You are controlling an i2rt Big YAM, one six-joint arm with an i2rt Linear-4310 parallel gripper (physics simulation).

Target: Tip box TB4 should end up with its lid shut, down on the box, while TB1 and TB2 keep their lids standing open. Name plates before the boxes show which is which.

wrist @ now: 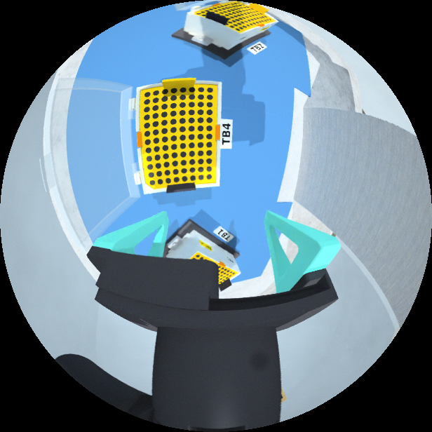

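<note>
Tip box TB4 [181,137] is in the upper middle, its yellow perforated rack uncovered. Its clear lid [97,150] stands open along the left side. The TB4 name plate [226,133] lies right of the box. TB2 [227,29] is at the top edge, with its name plate [257,48]; a small part of what seems its clear lid shows at the rim. TB1 [207,248] is low in the view, partly hidden behind the gripper body, with its name plate [223,233]; its lid cannot be made out. My gripper [216,216] is open and empty, its turquoise fingertips wide apart, below TB4 in the view.
The boxes stand on a blue mat [260,172] with a pale border. A large grey brushed surface [360,185] is at the right. Shadows fall on the mat between TB4 and TB2 and right of TB4.
</note>
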